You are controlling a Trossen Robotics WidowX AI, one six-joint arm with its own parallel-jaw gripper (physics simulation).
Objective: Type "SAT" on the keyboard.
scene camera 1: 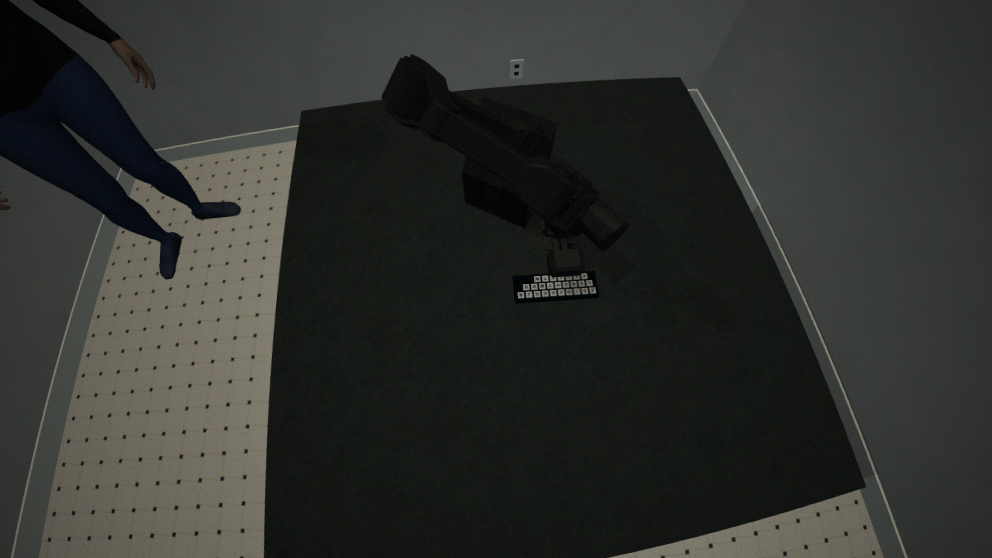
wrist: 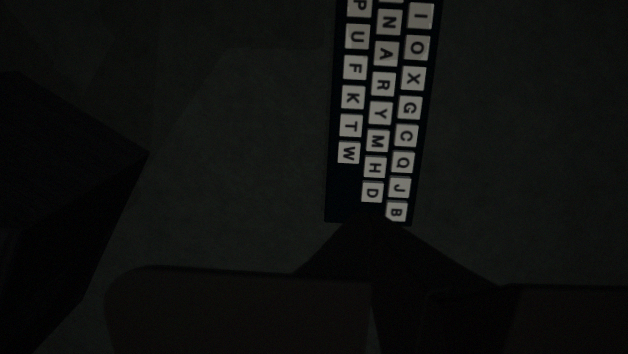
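Where they show: gripper, fingertip midpoint: (scene camera 1: 552, 249) (wrist: 365, 226); arm's base, origin of the base link: (scene camera 1: 529, 136).
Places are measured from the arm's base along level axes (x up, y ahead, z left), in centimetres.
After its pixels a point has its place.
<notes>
The black keyboard (scene camera 1: 514, 285) {x -21.1, y 23.0, z -13.3 cm} (wrist: 342, 200) {x -21.1, y 22.4, z -11.3 cm} with white keys lies on the dark table. In the wrist view it runs up from the middle, its upper end cut off. The A key (wrist: 386, 54) {x -20.5, y 28.0, z -2.1 cm} is in the middle row and the T key (wrist: 350, 125) {x -20.5, y 24.5, z -5.9 cm} in the left row. The S key does not show in the wrist view; the letters are too small to read surely in the scene view. My gripper (scene camera 1: 550, 242) {x -6.6, y 24.2, z -6.0 cm} (wrist: 365, 226) {x -6.6, y 24.2, z -6.0 cm} is shut and empty, raised above the table. In the wrist view its tips overlap the keyboard's near end, beside the D key (wrist: 372, 192) {x -20.5, y 24.7, z -11.0 cm} and B key (wrist: 396, 212) {x -20.5, y 26.0, z -13.1 cm}.
The dark table (scene camera 1: 416, 416) {x -22.3, y 41.4, z -45.1 cm} stands against the wall. My arm (scene camera 1: 485, 145) {x 23.4, y 19.2, z -18.3 cm} reaches across its back part, over a dark block-shaped base (scene camera 1: 489, 190) {x -12.4, y 1.3, z -10.1 cm}. A dark angular shape (wrist: 60, 165) {x -15.1, y 7.8, z -1.8 cm} fills the wrist view's left side. A person in blue trousers (scene camera 1: 97, 152) stands left of the table.
</notes>
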